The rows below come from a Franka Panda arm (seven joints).
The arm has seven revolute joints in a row. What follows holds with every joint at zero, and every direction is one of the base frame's.
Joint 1 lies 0.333 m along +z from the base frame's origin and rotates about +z.
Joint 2 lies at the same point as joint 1 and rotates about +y.
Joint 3 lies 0.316 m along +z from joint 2 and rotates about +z.
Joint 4 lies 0.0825 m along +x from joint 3 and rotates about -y.
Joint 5 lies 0.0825 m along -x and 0.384 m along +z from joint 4 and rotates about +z.
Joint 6 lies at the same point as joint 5 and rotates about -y.
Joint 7 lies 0.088 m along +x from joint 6 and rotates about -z.
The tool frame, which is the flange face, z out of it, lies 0.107 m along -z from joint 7; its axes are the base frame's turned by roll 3.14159, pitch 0 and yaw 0 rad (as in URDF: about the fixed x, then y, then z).
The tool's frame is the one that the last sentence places.
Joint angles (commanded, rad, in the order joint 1, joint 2, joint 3, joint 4, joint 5, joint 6, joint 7), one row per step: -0.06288, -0.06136, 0.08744, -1.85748, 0.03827, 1.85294, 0.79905; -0.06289, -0.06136, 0.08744, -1.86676, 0.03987, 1.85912, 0.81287; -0.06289, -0.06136, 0.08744, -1.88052, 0.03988, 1.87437, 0.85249; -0.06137, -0.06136, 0.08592, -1.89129, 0.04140, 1.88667, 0.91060; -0.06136, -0.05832, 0.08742, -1.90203, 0.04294, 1.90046, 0.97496; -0.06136, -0.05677, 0.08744, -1.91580, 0.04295, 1.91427, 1.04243; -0.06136, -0.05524, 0.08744, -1.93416, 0.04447, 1.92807, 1.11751; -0.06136, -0.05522, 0.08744, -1.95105, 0.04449, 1.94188, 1.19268; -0.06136, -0.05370, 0.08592, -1.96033, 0.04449, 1.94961, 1.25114; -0.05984, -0.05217, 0.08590, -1.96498, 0.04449, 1.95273, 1.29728; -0.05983, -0.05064, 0.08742, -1.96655, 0.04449, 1.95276, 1.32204; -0.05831, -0.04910, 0.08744, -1.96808, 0.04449, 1.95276, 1.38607; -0.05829, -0.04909, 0.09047, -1.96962, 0.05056, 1.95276, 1.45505; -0.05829, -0.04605, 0.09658, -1.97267, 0.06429, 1.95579, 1.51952
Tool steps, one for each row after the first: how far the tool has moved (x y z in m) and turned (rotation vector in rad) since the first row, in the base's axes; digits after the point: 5 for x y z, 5 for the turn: -0.00038, 0.00006, -0.00393, 0.00218, 0.00360, -0.01442; -0.00039, -0.00004, -0.00919, 0.00427, 0.00344, -0.05454; -0.00042, -0.00002, -0.01327, 0.00904, 0.00396, -0.11337; 0.00024, 0.00082, -0.01886, 0.01413, 0.00633, -0.17703; 0.00017, 0.00070, -0.02510, 0.01764, 0.01017, -0.24493; -0.00064, 0.00065, -0.03355, 0.02203, 0.01905, -0.32095; -0.00165, 0.00052, -0.04044, 0.02507, 0.02468, -0.39663; -0.00195, -0.00041, -0.04503, 0.02736, 0.02970, -0.45687; -0.00211, 0.00036, -0.04782, 0.02882, 0.03429, -0.50162; -0.00213, 0.00118, -0.04941, 0.02912, 0.03814, -0.52487; -0.00215, 0.00200, -0.05098, 0.03114, 0.04329, -0.58732; -0.00246, 0.00408, -0.05172, 0.03888, 0.04904, -0.65515; -0.00230, 0.00832, -0.05454, 0.05246, 0.05926, -0.71811
